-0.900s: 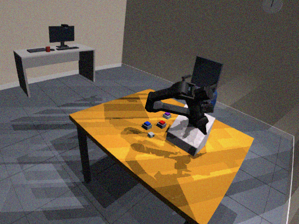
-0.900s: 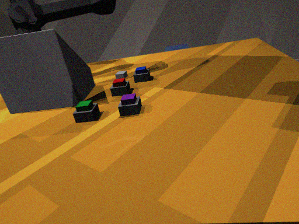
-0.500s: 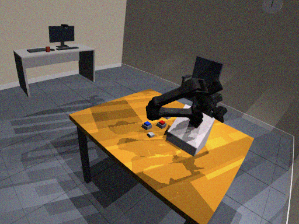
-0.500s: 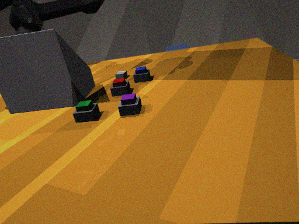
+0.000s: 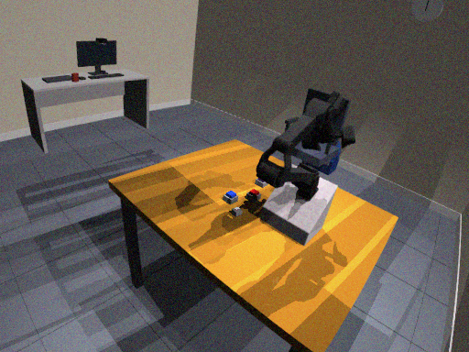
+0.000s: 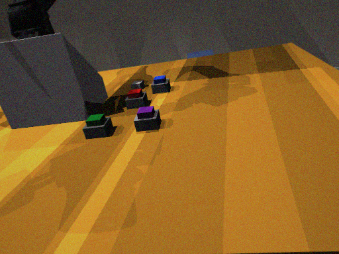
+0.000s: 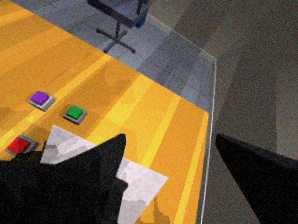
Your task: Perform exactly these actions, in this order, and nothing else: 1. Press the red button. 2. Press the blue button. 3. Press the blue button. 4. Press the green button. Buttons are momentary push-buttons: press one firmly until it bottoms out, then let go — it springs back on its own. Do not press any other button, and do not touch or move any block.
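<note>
Now: gripper tip 240 mm short of the red button, 100 mm to the right of it and 300 mm above it. Round my gripper tip: small grey block 210 mm ahead, 240 mm to the left, 320 mm below; green button 200 mm ahead, 50 mm to the right, 300 mm below; purple button 310 mm ahead, 30 mm to the right, 300 mm below.
</note>
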